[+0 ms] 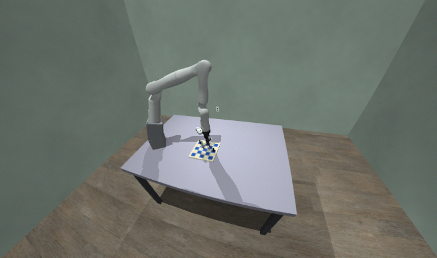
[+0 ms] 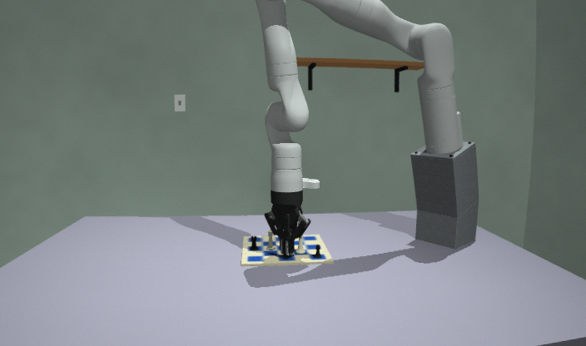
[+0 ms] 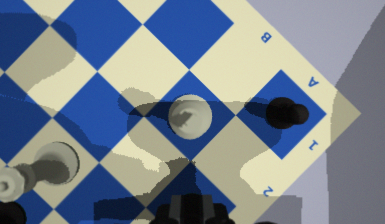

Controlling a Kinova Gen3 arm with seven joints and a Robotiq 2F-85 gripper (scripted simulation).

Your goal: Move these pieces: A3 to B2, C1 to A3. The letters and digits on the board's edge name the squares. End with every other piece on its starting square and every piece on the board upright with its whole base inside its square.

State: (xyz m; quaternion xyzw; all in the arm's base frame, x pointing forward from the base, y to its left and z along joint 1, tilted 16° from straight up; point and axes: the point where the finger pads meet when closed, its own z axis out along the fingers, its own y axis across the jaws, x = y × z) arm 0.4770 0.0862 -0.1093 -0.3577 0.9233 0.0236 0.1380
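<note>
Right now the white king is 4 cm to the right of my hand and 4 cm behind it. Also, from my hand: black rook (8 cm to the right, 8 cm ahead, 1 cm below); cream chessboard (8 cm to the right, 3 cm below).
</note>
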